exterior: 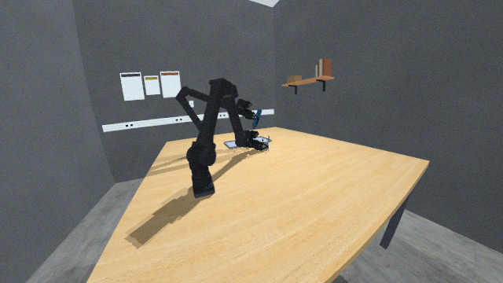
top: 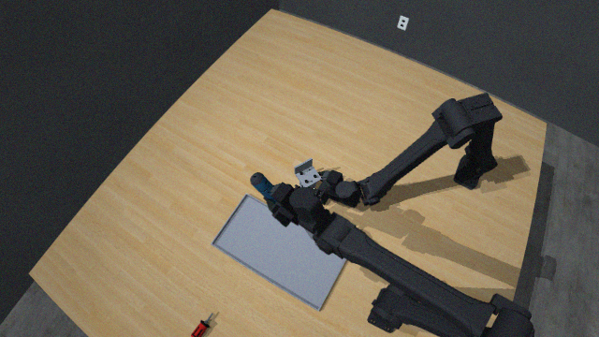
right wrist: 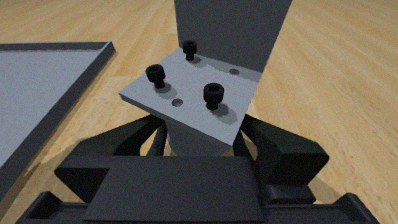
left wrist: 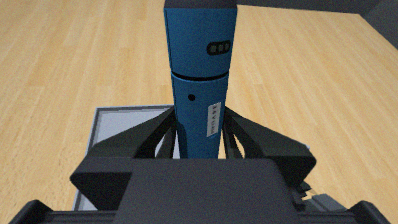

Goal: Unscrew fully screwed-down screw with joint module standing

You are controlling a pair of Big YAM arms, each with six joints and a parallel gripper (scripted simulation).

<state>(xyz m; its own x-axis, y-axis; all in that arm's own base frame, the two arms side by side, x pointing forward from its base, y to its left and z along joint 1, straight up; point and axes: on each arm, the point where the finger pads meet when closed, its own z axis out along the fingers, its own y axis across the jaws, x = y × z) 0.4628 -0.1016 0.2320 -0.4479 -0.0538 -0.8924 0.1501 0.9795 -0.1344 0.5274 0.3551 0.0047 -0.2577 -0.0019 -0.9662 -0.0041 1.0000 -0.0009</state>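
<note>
Now: the joint module 10 mm above my right hand. From my right hand the other things lie so: grey bracket: 50 mm above; grey tray: 250 mm to the left, 80 mm behind, 20 mm below.
</note>
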